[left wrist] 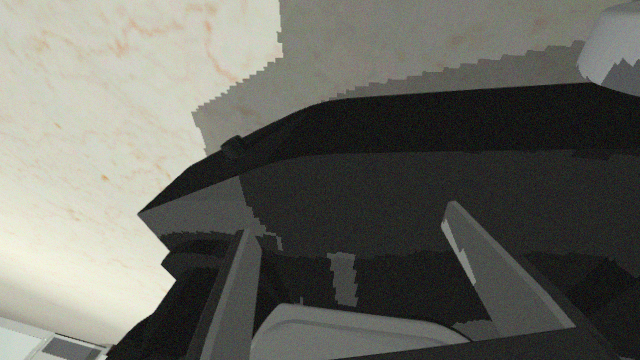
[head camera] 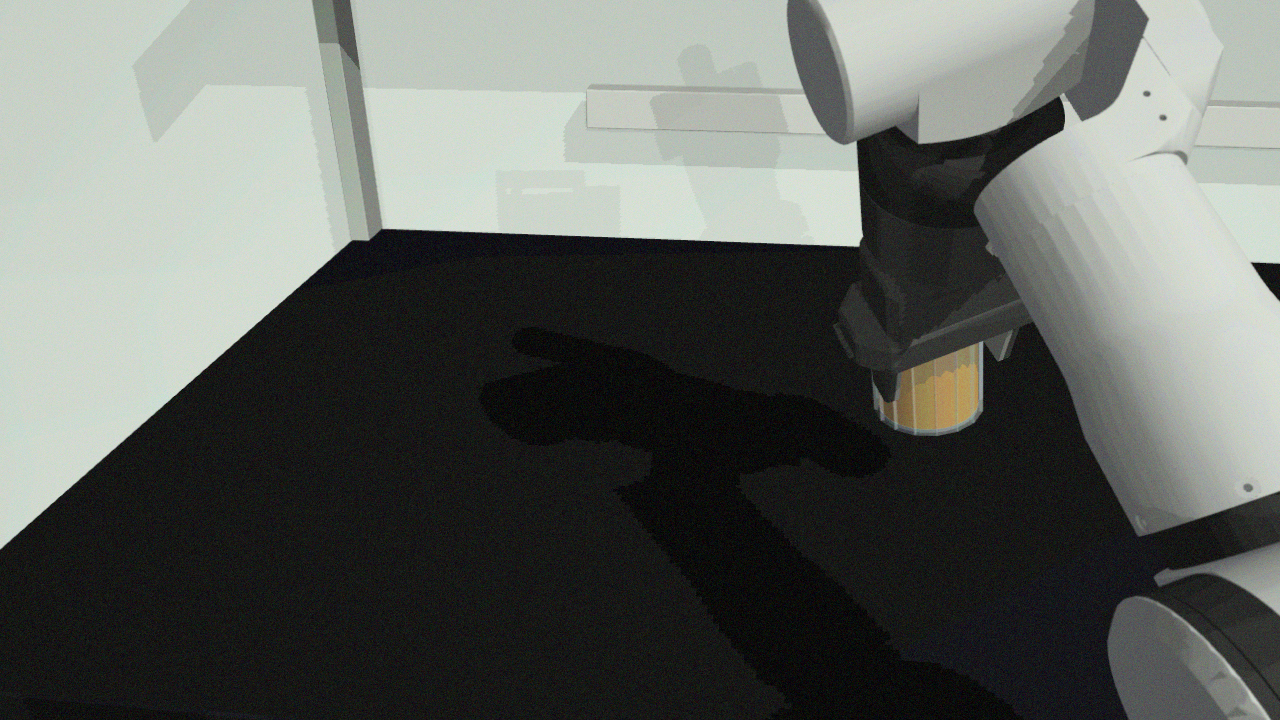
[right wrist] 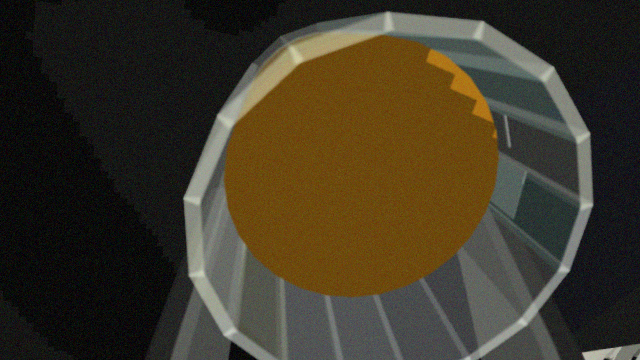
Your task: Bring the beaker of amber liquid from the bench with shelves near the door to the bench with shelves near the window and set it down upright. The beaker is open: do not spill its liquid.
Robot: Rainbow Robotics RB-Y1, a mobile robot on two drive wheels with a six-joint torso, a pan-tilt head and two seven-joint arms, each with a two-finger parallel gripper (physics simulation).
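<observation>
The beaker of amber liquid (head camera: 935,394) (right wrist: 360,165) is upright at the right of the head camera view, with its liquid inside. My right gripper (head camera: 939,362) is shut on the beaker, with a finger on each side of it. In the right wrist view I look down through the beaker's open rim at the liquid. Below the beaker is a black bench top (head camera: 402,537); I cannot tell whether the beaker touches it. My left gripper (left wrist: 349,227) is open, its two fingers wide apart with no object between them.
A pale wall (head camera: 465,134) with a grey upright post (head camera: 344,134) and a light horizontal rail (head camera: 689,107) stands behind the black top. The shadow of my arm falls across the top. A marbled pale floor (left wrist: 100,100) shows in the left wrist view, beside a black part of the robot's body.
</observation>
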